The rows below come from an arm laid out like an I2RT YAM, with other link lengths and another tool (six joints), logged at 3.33 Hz.
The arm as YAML. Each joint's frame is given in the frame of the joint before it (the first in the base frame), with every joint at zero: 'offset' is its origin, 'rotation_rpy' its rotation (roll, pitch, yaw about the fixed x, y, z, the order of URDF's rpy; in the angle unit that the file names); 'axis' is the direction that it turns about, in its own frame. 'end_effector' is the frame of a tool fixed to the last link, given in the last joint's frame.
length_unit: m
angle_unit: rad
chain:
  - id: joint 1
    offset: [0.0, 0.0, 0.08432]
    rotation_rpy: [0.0, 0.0, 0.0]
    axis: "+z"
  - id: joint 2
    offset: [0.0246, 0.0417, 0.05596]
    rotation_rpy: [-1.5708, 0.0, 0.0]
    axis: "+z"
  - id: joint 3
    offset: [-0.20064, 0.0, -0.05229]
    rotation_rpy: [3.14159, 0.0, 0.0]
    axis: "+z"
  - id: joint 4
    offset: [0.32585, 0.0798, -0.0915]
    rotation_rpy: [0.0, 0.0, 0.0]
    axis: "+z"
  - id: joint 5
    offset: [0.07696, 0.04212, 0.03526]
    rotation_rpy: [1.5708, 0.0, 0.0]
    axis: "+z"
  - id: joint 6
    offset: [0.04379, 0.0, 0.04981]
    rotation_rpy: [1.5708, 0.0, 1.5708]
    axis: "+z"
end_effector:
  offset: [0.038, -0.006, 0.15]
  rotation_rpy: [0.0, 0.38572, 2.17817]
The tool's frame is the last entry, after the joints.
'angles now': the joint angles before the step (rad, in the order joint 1, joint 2, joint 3, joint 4, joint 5, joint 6). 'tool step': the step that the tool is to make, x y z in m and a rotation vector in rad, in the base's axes. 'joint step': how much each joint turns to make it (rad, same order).
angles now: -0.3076, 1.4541, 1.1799, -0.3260, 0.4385, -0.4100
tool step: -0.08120, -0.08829, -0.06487, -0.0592, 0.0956, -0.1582
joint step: -0.2192, -0.0903, -0.2778, 0.1763, 0.0028, -0.1226
